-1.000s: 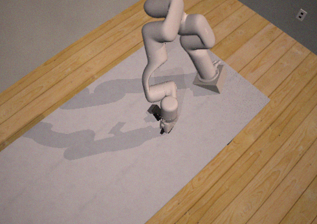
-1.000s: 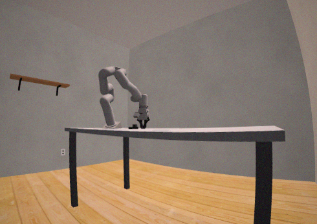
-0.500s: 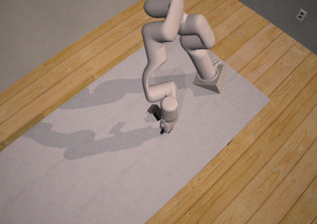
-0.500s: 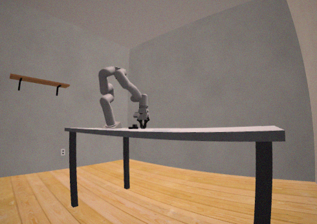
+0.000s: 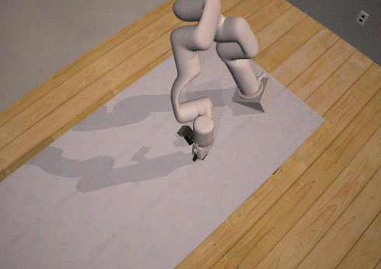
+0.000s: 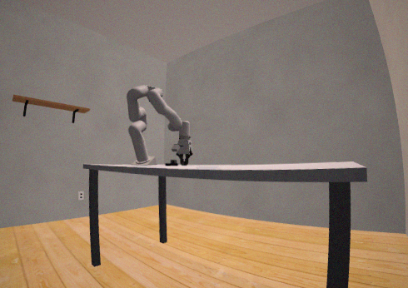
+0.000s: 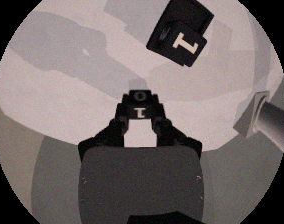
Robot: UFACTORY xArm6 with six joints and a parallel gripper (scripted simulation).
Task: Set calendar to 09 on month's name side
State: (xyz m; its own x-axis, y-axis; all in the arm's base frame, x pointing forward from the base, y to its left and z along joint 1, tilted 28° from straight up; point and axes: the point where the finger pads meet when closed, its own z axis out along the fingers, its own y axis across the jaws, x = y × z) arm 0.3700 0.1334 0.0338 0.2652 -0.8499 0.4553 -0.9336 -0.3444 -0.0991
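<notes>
My gripper is now 10 mm above the black date cube. The rest, counted from my hand: black cube (90 mm to the right, 10 mm behind).
</notes>
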